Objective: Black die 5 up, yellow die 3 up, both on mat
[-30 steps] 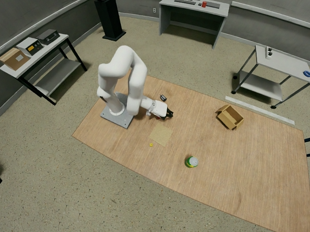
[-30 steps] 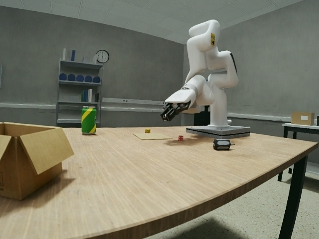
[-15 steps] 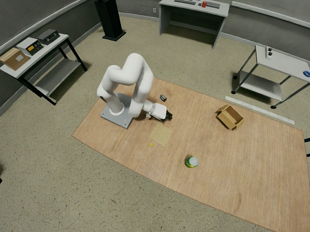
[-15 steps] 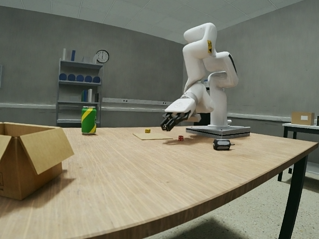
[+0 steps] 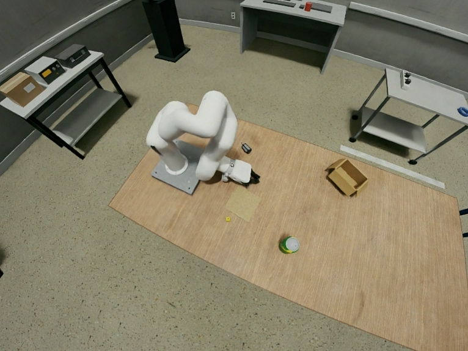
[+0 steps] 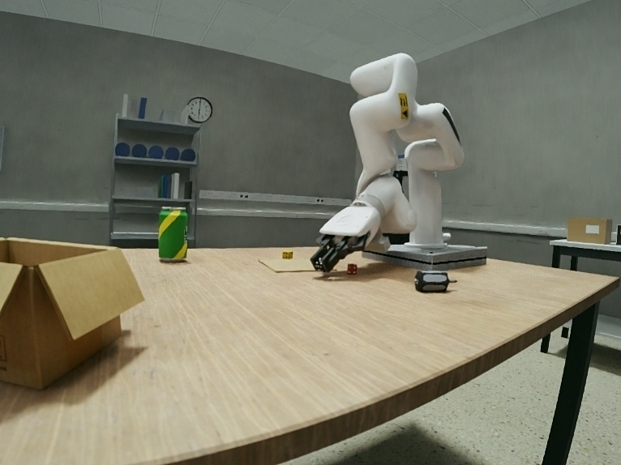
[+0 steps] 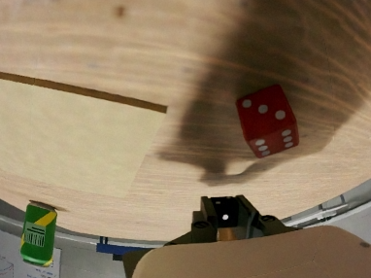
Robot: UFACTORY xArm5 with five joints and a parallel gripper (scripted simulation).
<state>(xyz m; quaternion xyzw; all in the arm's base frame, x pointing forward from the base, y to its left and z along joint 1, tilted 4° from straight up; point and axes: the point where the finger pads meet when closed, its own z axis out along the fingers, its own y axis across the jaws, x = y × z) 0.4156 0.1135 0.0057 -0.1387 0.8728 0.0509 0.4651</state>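
Right now the black die is 10 mm ahead of my hand and 10 mm below it. Round my hand: small black device 130 mm behind, 170 mm to the left, 20 mm below; tan mat 140 mm to the right, 40 mm below; red die 80 mm behind, 20 mm to the right, 30 mm below.
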